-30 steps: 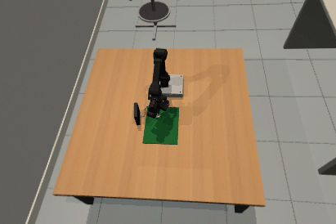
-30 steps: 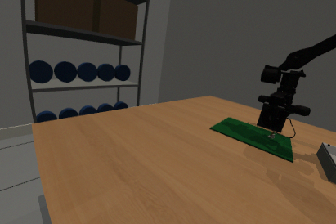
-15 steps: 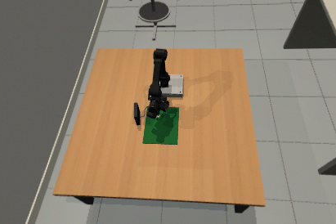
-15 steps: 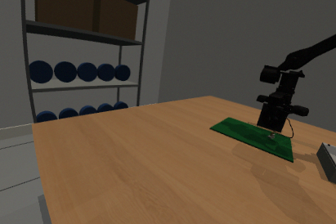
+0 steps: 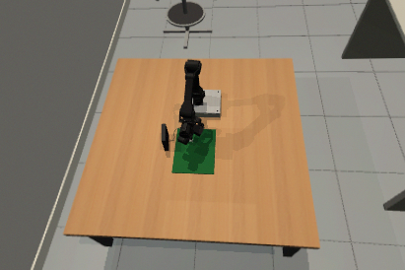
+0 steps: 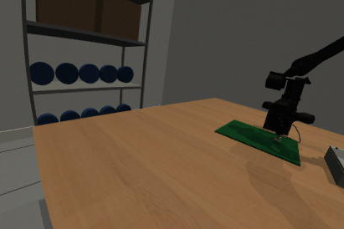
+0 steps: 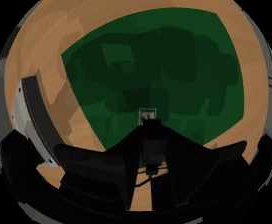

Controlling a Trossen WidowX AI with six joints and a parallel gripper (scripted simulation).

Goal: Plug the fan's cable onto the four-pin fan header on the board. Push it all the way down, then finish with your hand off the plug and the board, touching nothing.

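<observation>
My gripper tip is 1 cm to the left of the dark plug and 1 cm below it. Round my gripper tip: green board 7 cm ahead, 2 cm to the left, 6 cm below; then black fan 1 cm behind, 14 cm to the right, 2 cm above.
</observation>
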